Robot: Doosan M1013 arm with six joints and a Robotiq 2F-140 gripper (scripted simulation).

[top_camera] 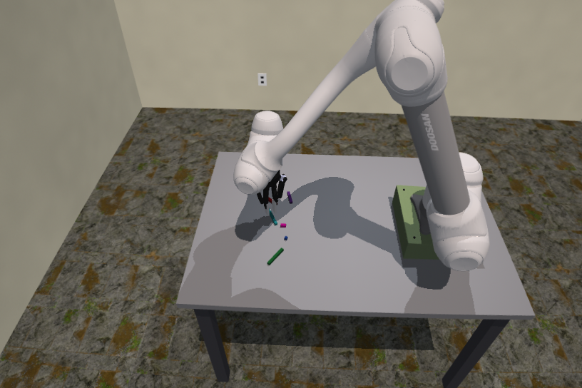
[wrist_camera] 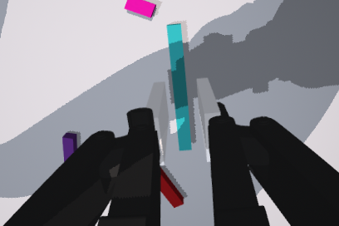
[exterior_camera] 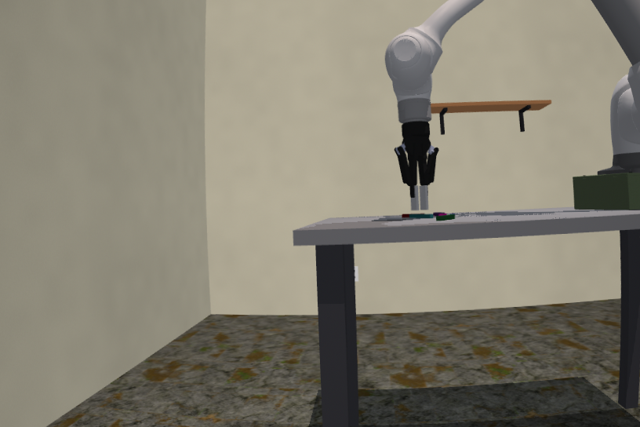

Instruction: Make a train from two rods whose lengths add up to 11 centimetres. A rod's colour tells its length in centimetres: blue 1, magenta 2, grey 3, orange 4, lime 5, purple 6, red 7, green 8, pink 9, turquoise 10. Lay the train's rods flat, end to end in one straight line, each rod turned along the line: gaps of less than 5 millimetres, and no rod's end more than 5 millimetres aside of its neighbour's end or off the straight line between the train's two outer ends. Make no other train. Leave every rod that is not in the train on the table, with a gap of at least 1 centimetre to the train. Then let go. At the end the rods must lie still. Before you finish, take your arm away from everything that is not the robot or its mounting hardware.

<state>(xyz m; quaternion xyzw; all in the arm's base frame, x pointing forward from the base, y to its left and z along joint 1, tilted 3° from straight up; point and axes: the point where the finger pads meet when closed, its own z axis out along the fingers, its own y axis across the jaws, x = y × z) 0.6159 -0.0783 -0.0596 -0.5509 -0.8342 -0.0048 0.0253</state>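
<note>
My hand is 50 mm above the turquoise rod. The rest, counted from my hand: magenta rod: 50 mm to the left, 50 mm below, 50 mm behind; purple rod: 100 mm to the right, 70 mm behind, 50 mm below; red rod: 80 mm to the right, 50 mm below, 10 mm ahead.
</note>
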